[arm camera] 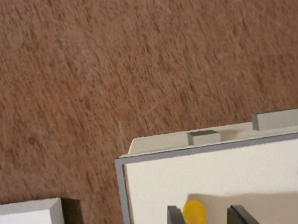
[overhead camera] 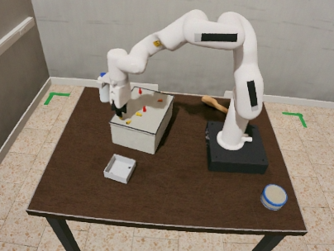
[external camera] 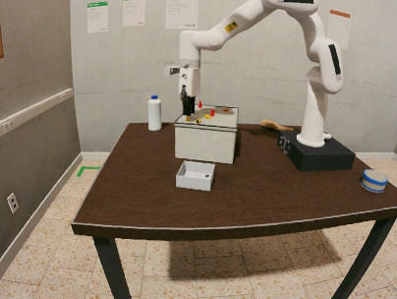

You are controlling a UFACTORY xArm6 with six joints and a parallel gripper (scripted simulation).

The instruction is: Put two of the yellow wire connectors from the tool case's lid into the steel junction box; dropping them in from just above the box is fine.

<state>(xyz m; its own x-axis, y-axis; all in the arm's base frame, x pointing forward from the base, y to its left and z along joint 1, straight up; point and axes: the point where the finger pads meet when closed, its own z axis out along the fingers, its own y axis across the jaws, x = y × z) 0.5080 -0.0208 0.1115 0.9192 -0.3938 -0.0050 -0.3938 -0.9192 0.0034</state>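
Now: hand 10 cm past the red wire connector, 6 cm to the left of it and 3 cm above it. Also, from my hand: tool case 9 cm behind, 8 cm to the right, 8 cm below; then orange wire connector 17 cm behind, 15 cm to the right, 4 cm below; then wooden brush 48 cm behind, 30 cm to the right, 16 cm below.
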